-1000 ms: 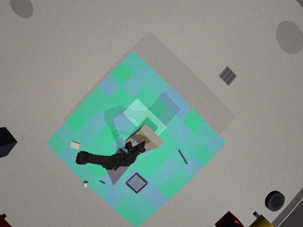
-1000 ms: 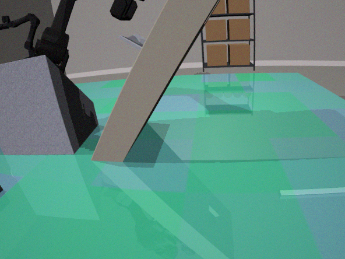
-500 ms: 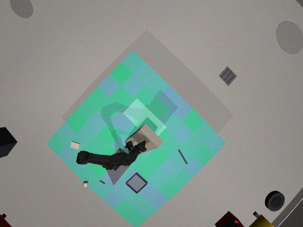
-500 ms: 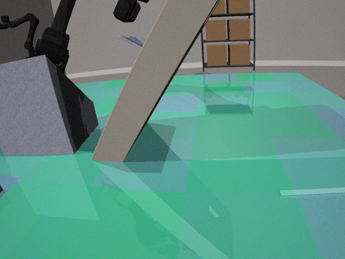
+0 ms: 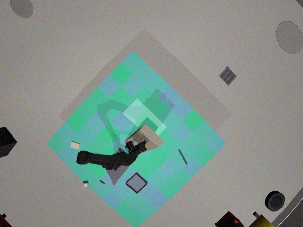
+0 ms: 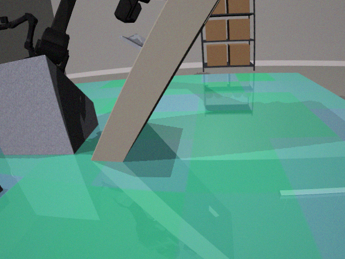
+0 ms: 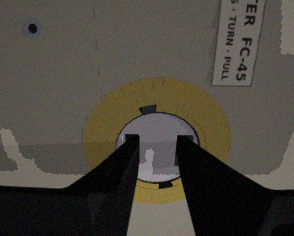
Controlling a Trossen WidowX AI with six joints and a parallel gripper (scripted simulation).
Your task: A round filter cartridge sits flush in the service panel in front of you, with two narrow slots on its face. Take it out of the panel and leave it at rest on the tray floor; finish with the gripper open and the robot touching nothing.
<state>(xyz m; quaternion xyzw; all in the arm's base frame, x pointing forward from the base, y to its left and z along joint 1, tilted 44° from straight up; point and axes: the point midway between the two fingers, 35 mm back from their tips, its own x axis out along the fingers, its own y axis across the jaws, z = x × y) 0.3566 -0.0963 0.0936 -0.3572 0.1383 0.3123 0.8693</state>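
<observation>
Now: the round grey filter cartridge 1 cm ahead of my gripper tip and 1 cm below it. Also, from my gripper tip: small beige box: 59 cm behind, 42 cm to the left, 28 cm below; dark-rimmed tray: 43 cm behind, 28 cm to the right, 27 cm below.
</observation>
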